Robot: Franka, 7 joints.
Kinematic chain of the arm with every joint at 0, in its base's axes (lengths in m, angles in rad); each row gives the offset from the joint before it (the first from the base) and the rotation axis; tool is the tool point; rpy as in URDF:
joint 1: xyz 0 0 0.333 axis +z
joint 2: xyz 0 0 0 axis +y
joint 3: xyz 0 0 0.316 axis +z
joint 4: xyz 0.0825 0 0 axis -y
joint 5: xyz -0.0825 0 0.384 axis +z
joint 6: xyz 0 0 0 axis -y
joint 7: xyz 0.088 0 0 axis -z
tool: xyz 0 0 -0.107 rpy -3.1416 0 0
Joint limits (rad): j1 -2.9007..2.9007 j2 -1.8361..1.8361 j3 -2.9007..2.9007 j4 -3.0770..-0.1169 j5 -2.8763..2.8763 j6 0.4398..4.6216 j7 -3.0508..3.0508
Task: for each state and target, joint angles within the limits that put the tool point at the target. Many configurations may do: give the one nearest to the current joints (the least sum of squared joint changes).
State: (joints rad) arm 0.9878 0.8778 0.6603 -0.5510 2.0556 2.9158 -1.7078
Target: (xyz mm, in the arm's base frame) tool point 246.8 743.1 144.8
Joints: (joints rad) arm 1.0136 1.2807 0.5808 -0.8630 2.0939 3.0258 -1.7078
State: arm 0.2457 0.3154 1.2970 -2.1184 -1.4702 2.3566 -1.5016
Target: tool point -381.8 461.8 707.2
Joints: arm 0.5867 0.1853 1.7801 -1.6518 -1.4677 2.4787 -1.5016
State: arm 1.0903 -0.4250 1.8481 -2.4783 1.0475 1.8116 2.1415
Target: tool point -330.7 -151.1 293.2
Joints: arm 1.2425 0.0826 2.0421 -2.5751 1.0154 1.4582 2.1415
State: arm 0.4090 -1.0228 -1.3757 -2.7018 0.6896 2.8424 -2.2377
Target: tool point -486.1 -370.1 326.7
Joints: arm -0.5290 -0.8995 -1.7449 -2.1196 0.6850 3.0561 -2.2377
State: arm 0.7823 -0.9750 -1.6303 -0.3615 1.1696 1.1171 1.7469
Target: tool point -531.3 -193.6 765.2
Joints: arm 0.2168 -1.1096 -1.5075 -0.1169 1.2833 0.8233 1.7469
